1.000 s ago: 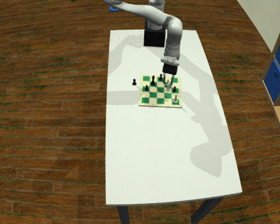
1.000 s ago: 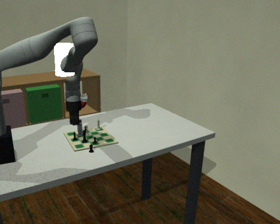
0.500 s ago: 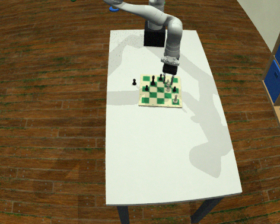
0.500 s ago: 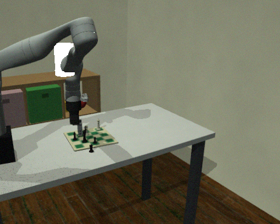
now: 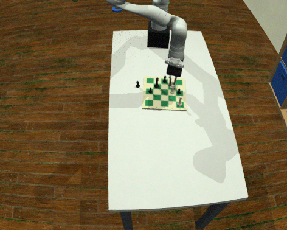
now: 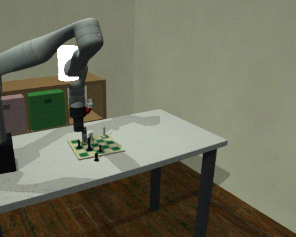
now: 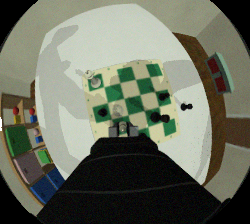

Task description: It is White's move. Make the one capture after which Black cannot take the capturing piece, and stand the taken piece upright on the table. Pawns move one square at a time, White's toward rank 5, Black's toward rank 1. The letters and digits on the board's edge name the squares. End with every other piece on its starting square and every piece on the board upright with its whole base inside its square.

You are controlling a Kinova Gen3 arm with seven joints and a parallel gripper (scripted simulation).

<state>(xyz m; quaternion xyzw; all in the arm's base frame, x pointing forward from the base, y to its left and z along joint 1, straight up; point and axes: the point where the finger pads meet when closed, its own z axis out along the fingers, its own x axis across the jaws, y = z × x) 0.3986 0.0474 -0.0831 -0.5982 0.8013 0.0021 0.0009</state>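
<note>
Now: the green-and-cream chessboard 40 mm ahead of my hand, 40 mm to the right of it and 30 mm below it. Also, from my hand: tall white piece (110 mm ahead, 30 mm to the left); tall black piece (10 mm behind, 80 mm to the right).
</note>
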